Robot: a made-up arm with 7 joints. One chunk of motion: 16 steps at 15 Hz.
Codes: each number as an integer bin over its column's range. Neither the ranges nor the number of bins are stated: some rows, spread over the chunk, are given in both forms.
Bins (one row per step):
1: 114 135 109 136 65 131 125
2: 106 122 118 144 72 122 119
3: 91 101 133 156 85 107 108
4: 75 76 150 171 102 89 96
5: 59 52 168 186 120 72 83
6: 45 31 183 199 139 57 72
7: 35 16 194 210 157 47 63
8: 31 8 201 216 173 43 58
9: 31 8 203 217 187 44 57
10: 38 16 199 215 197 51 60
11: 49 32 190 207 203 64 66
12: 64 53 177 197 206 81 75
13: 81 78 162 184 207 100 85
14: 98 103 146 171 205 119 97
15: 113 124 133 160 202 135 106
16: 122 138 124 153 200 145 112
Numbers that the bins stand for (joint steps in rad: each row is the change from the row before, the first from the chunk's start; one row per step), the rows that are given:
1: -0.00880 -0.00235 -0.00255 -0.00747 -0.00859 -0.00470 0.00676
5: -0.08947 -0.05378 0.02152 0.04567 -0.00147 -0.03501 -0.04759
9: -0.13053 -0.08104 0.03579 0.07862 0.00720 -0.04940 -0.08124
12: -0.08213 -0.05316 0.02519 0.05736 0.00966 -0.03039 -0.05794
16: 0.00293 -0.00049 0.00357 0.01060 0.00888 0.00249 -0.01006
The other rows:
2: -0.02053 -0.01041 0.00113 0.00104 -0.00768 -0.00933 -0.00100
3: -0.04253 -0.02342 0.00724 0.01379 -0.00600 -0.01703 -0.01524
4: -0.06600 -0.03891 0.01418 0.02973 -0.00380 -0.02628 -0.03076
6: -0.11000 -0.06679 0.02764 0.05949 0.00099 -0.04272 -0.06182
7: -0.12467 -0.07609 0.03212 0.07118 0.00332 -0.04785 -0.07347
8: -0.13053 -0.08104 0.03498 0.07755 0.00539 -0.04991 -0.07994
10: -0.12027 -0.07609 0.03416 0.07649 0.00849 -0.04580 -0.07735
11: -0.10413 -0.06617 0.03049 0.06799 0.00927 -0.03912 -0.06959
13: -0.05720 -0.03767 0.01907 0.04355 0.00979 -0.02063 -0.04500
14: -0.03227 -0.02218 0.01255 0.02973 0.00953 -0.01087 -0.02947
15: -0.01027 -0.00917 0.00724 0.01804 0.00914 -0.00265 -0.01782

